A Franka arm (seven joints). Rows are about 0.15 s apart.
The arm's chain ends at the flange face. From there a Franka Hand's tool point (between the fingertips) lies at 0.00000 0.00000 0.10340 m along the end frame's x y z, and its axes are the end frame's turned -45 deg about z.
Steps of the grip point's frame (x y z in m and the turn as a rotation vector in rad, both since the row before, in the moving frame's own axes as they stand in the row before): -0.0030, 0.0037, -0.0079, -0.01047, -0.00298, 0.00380; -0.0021, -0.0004, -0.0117, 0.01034, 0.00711, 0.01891; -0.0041, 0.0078, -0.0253, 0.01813, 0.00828, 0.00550; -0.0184, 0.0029, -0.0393, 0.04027, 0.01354, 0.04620; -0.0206, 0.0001, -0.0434, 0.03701, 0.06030, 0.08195
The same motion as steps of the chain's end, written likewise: -0.0001, 0.0038, -0.0079, -0.00951, 0.00530, 0.00380; -0.0015, 0.0025, -0.0117, 0.01234, -0.00228, 0.01891; 0.0033, 0.0103, -0.0253, 0.01867, -0.00697, 0.00550; -0.0091, 0.0190, -0.0392, 0.03805, -0.01890, 0.04620; -0.0165, 0.0217, -0.0431, 0.06881, 0.01647, 0.08195
